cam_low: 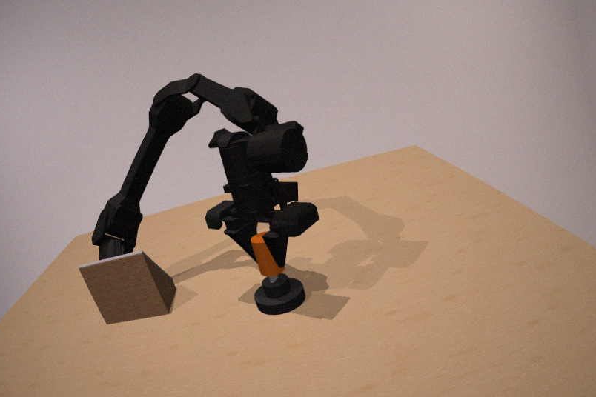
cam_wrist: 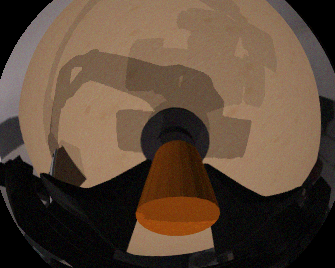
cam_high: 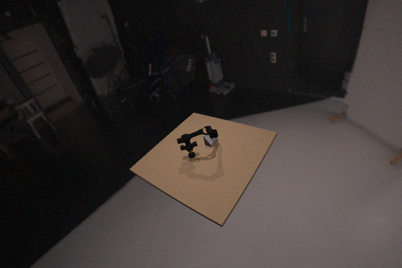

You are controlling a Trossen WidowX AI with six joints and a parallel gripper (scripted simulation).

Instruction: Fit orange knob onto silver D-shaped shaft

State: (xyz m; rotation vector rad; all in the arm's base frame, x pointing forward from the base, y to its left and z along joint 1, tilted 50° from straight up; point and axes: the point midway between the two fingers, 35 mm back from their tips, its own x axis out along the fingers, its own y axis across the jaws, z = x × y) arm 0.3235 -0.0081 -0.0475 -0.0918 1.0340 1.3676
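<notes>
Now: the black round pedestal 40 mm below my gripper tip. Round my gripper tip: orange knob 30 mm above.
</notes>
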